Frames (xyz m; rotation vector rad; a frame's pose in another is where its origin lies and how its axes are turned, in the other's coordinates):
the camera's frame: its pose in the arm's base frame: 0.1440 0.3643 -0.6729 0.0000 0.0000 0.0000
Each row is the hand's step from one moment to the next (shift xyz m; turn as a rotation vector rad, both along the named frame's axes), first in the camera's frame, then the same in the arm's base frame.
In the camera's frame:
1: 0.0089 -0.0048 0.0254 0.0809 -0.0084 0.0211
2: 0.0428 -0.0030 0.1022 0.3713 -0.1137 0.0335
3: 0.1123 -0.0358 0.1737 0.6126 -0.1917 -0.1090
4: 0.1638 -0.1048 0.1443 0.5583 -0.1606 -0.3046
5: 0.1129 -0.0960 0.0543 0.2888 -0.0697 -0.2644
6: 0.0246 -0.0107 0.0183 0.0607 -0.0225 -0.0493
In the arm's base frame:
1: 0.0089 -0.0048 0.0254 0.0809 -0.0084 0.0211
2: 0.0428 -0.0030 0.1022 0.3713 -0.1137 0.0335
3: 0.1123 -0.0358 0.1737 0.6126 -0.1917 -0.1090
4: 0.1638 -0.1048 0.1443 0.5583 -0.1606 -0.3046
5: 0.1129 -0.0960 0.0543 0.2888 -0.0697 -0.2644
6: 0.0246 -0.0107 0.0183 0.0607 -0.0225 -0.0493

